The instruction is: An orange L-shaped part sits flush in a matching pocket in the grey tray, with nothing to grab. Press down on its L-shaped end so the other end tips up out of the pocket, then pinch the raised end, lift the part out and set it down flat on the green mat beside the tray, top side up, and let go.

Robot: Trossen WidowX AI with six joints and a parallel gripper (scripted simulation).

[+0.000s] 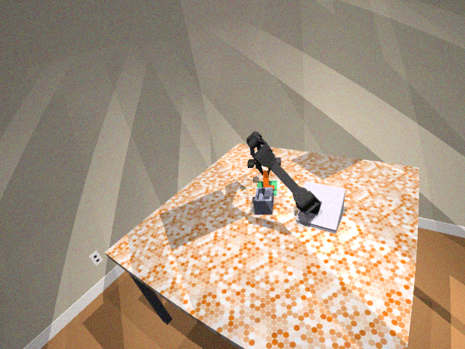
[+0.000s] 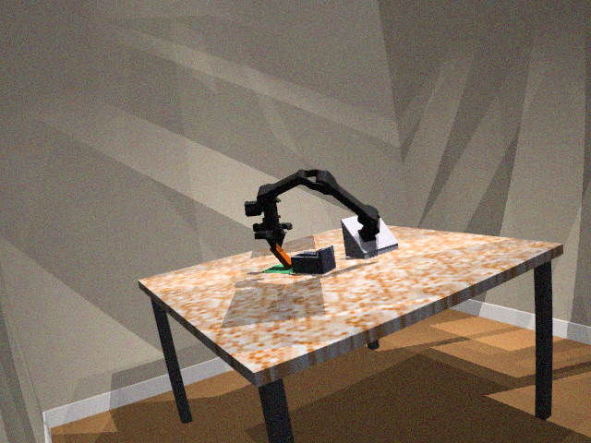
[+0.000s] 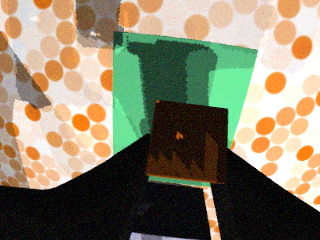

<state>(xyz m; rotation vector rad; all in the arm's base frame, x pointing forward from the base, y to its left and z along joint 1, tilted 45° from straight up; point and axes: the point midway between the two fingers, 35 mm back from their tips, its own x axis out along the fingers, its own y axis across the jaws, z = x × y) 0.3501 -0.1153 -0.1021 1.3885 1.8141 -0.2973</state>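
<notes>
The orange L-shaped part lies 3 cm behind my gripper tip, 2 cm to the left of it and 3 cm below it. Round my gripper tip: green mat 1 cm behind, 2 cm to the left, 9 cm below.
</notes>
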